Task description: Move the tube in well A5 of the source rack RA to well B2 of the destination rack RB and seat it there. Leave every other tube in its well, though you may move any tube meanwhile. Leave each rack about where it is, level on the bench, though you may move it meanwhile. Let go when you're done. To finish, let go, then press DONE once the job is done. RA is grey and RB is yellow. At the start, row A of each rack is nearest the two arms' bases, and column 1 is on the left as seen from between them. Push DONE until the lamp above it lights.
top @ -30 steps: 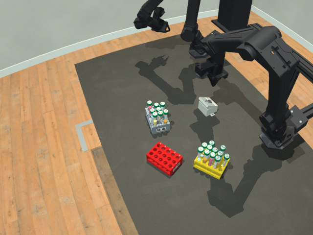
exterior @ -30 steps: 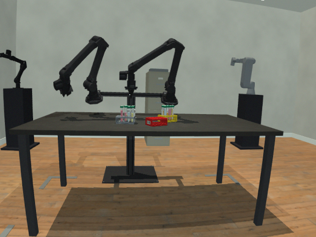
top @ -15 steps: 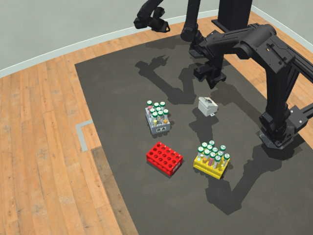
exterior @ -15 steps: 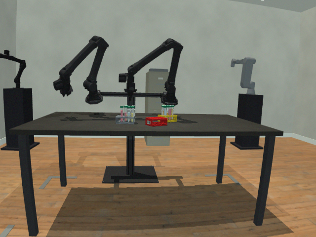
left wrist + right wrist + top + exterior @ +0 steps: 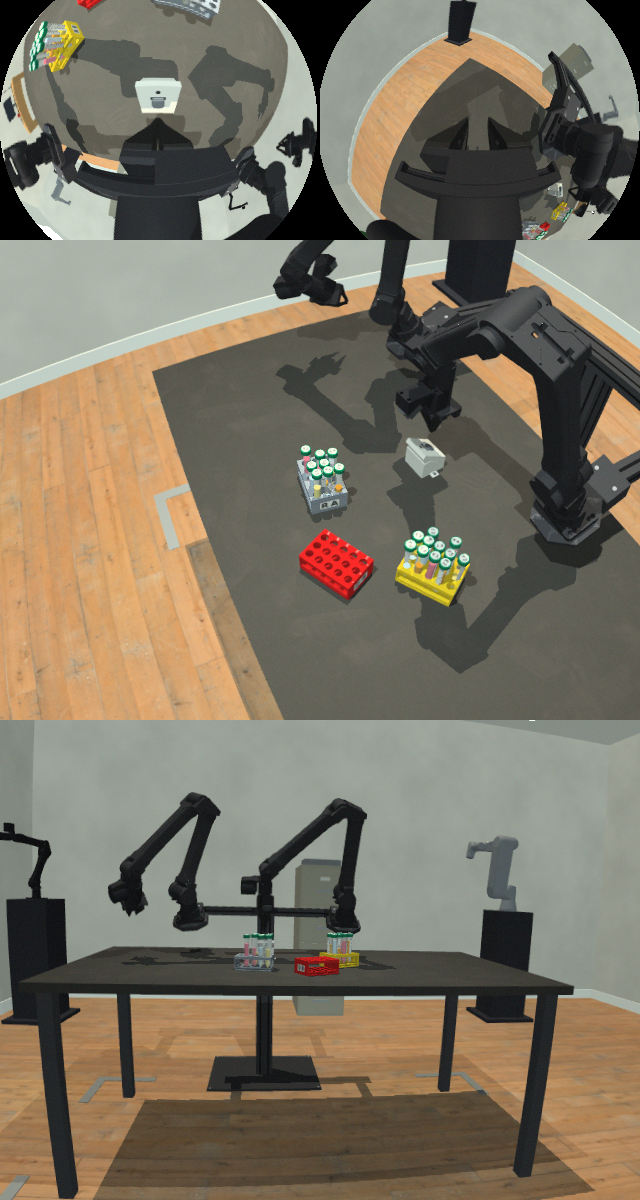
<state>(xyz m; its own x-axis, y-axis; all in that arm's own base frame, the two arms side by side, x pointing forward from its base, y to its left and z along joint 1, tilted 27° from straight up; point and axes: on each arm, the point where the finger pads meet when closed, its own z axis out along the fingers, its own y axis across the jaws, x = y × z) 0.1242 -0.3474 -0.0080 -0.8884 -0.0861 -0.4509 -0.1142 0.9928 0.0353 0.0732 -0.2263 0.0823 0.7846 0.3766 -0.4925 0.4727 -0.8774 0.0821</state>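
Now: the done box 7 cm below my left hand. The rest, counted from my left hand: red rack: 33 cm ahead, 19 cm to the left, 9 cm below; grey rack: 27 cm ahead, 9 cm below, 2 cm to the right.
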